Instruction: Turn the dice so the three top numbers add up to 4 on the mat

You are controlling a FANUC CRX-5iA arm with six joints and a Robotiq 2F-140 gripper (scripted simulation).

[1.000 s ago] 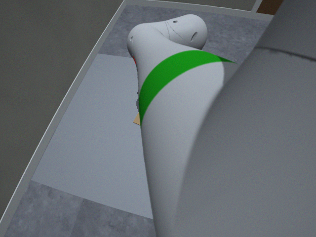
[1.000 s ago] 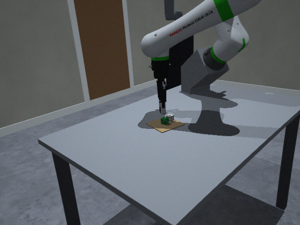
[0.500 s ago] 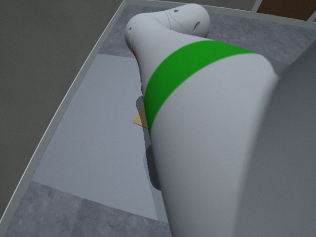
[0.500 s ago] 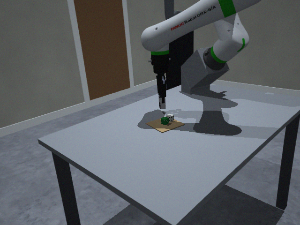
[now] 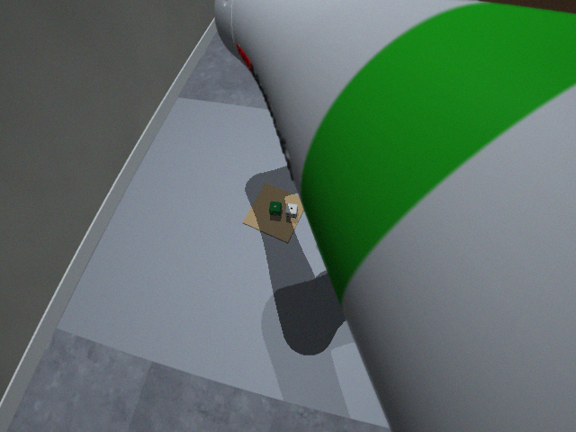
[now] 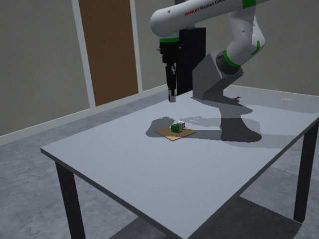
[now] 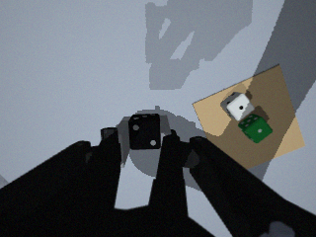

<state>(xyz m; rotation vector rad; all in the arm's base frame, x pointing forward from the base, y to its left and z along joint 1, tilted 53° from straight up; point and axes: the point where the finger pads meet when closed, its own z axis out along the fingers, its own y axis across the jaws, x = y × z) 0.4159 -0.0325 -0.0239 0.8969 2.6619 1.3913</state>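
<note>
The green die lies 10 cm ahead of my hand, 12 cm to the left of it and 11 cm below it. From my hand the other things lie so: tan mat 10 cm ahead, 12 cm to the left, 13 cm below; then white die 6 cm ahead, 12 cm to the left, 11 cm below; then black die 2 cm below.
</note>
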